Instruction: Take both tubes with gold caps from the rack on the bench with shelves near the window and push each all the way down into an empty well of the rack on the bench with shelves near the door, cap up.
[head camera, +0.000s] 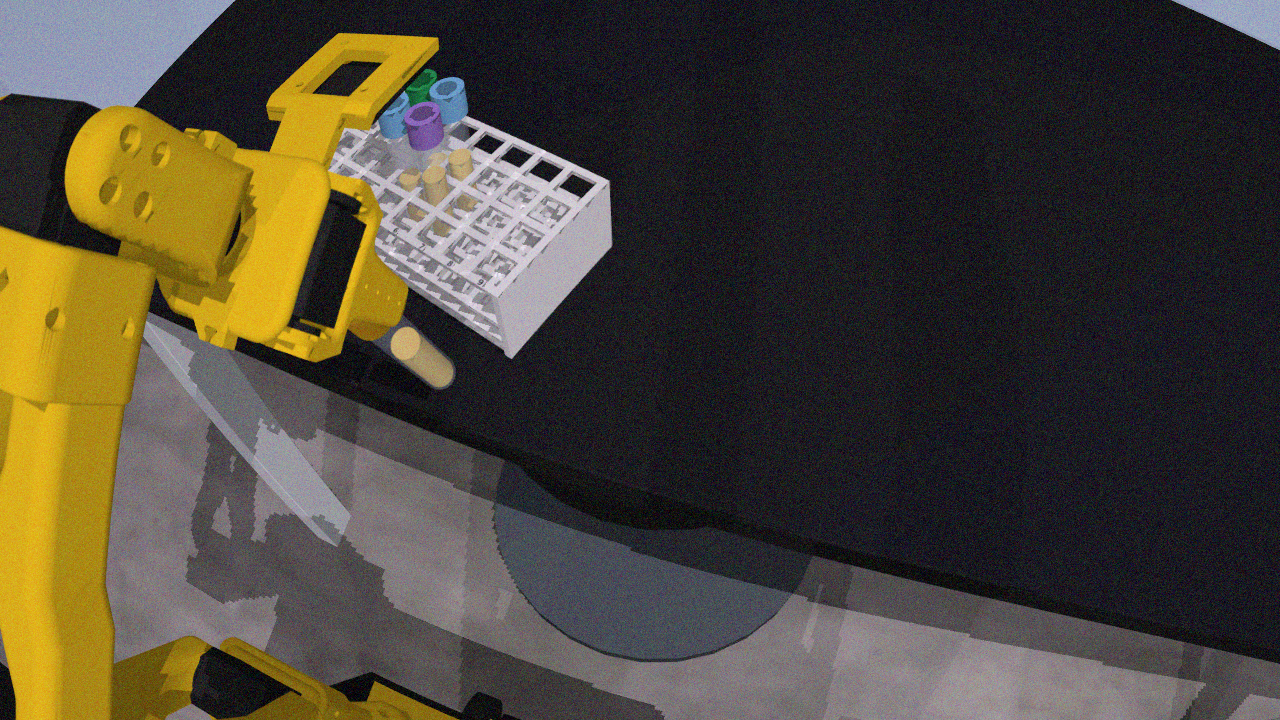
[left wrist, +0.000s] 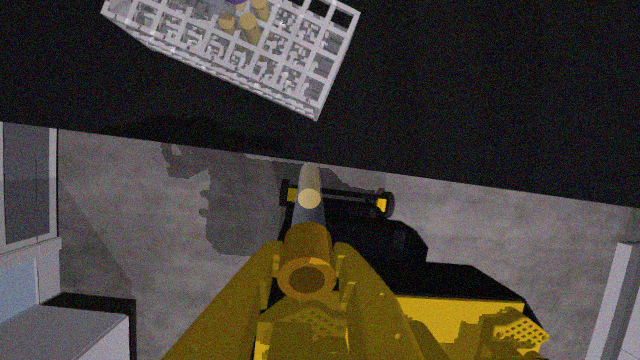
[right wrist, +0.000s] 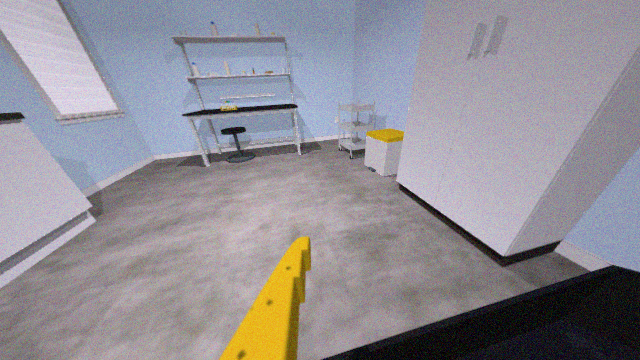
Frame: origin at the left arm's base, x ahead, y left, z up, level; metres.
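Seen in the pictures: left hand, tool point: (head camera: 343, 293) (left wrist: 281, 254); right hand, tool point: (right wrist: 310, 248); left arm's base, link origin: (left wrist: 291, 337); right arm's base, link origin: (left wrist: 515, 345).
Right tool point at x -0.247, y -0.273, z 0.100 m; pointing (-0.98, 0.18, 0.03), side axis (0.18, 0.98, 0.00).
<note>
Offsets run from my right tool point to a thing's top centre. "*": to the spot under its first point. Level surfaces: height alone.
My left gripper (head camera: 383, 311) (left wrist: 307, 255) is shut on a gold-capped tube @(0.439 m ahead, 0.276 m left, 0.064 m up) (head camera: 425, 360) (left wrist: 310, 207). The gold cap @(* 0.425 m ahead, 0.276 m left, 0.062 m up) (left wrist: 306, 277) is between the jaws in the left wrist view; the jaws hide it in the head camera. The tube slants, its rounded bottom pointing away from the jaws, near the front corner of the white rack @(0.578 m ahead, 0.358 m left, 0.055 m down) (head camera: 562, 284) (left wrist: 336, 62) and apart from it. The rack holds tubes with a purple cap @(0.562 m ahead, 0.339 m left, 0.007 m up) (head camera: 424, 125), a green cap @(* 0.584 m ahead, 0.352 m left, 0.007 m up) (head camera: 420, 85) and two blue caps @(* 0.577 m ahead, 0.329 m left, 0.006 m up) (head camera: 449, 98) @(* 0.560 m ahead, 0.355 m left, 0.002 m up) (head camera: 393, 119); many wells are open. My right gripper (right wrist: 306, 242) is fully open, one jaw in view.
The rack stands on a black bench top @(0.113 m down) (head camera: 850, 313), whose front edge runs below the tube. A grey disc (head camera: 653, 591) lies on the floor. In the right wrist view are a far bench @(0.116 m down) (right wrist: 265, 108) with a small yellow item (right wrist: 229, 107), a stool (right wrist: 234, 130), a bin (right wrist: 384, 152) and a cabinet (right wrist: 475, 150).
</note>
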